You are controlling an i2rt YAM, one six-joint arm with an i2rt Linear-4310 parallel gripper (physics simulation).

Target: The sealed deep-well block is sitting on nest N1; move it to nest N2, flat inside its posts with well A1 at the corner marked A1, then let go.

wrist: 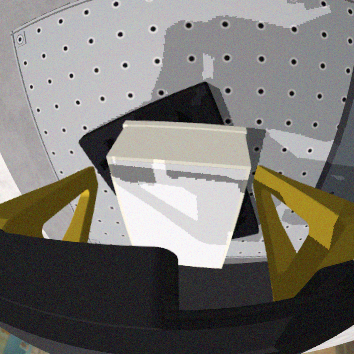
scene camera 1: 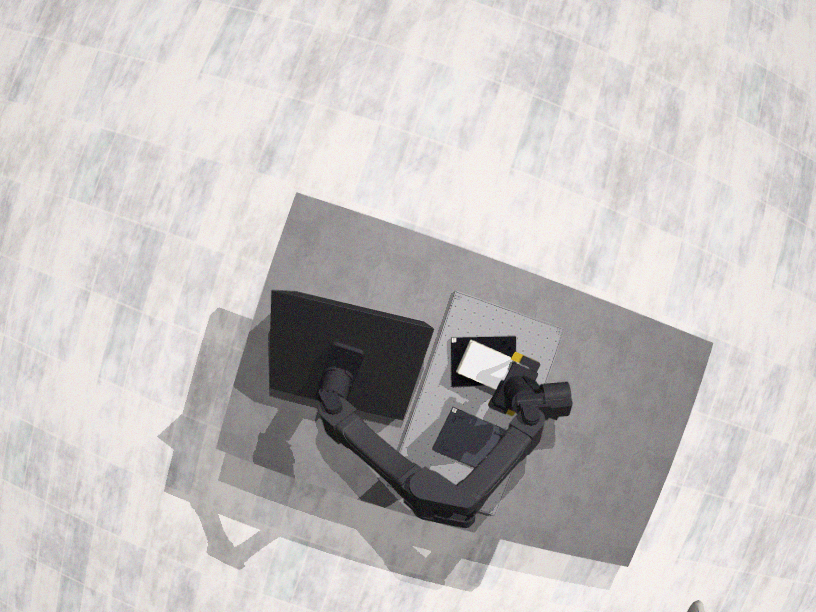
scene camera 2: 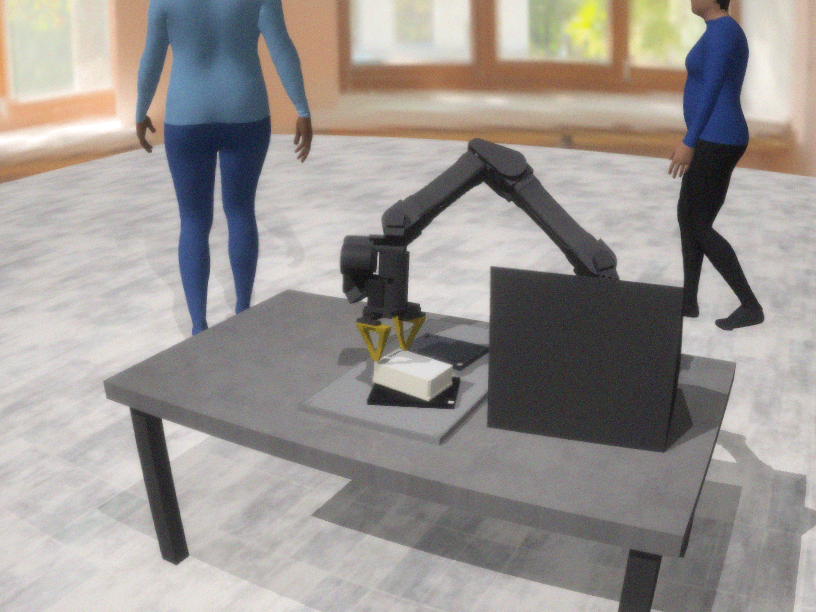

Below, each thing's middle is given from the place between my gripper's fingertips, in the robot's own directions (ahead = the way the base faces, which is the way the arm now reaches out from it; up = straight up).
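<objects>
Counted from my hand: perforated grey plate (scene camera 1: 468, 317), 11 cm to the right, 3 cm behind, 7 cm below; dark nest (scene camera 2: 381, 395), 1 cm to the left, 6 cm behind, 5 cm below; white block (scene camera 2: 411, 373), 5 cm behind, 3 cm below.
</objects>
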